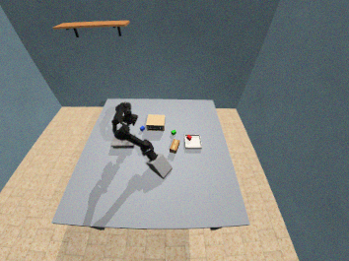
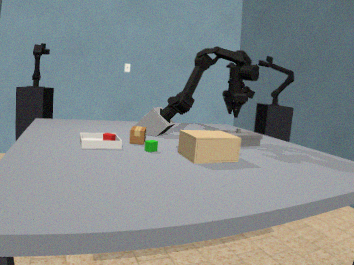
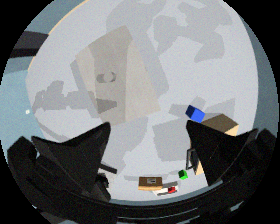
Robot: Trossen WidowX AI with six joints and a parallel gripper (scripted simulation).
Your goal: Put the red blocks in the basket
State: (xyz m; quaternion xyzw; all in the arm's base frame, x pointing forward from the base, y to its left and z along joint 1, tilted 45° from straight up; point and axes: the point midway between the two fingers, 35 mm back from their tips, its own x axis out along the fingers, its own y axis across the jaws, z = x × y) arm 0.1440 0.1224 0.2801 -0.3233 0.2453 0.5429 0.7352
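Right now the small brown box is 1 cm ahead of my hand, 39 cm to the right of it and 13 cm below it. The rest, counted from my hand: blue block (12 cm ahead, 3 cm to the right, 15 cm below); grey lid (7 cm behind, 6 cm to the left, 12 cm below); drawer unit (22 cm ahead, 14 cm to the right, 13 cm below).
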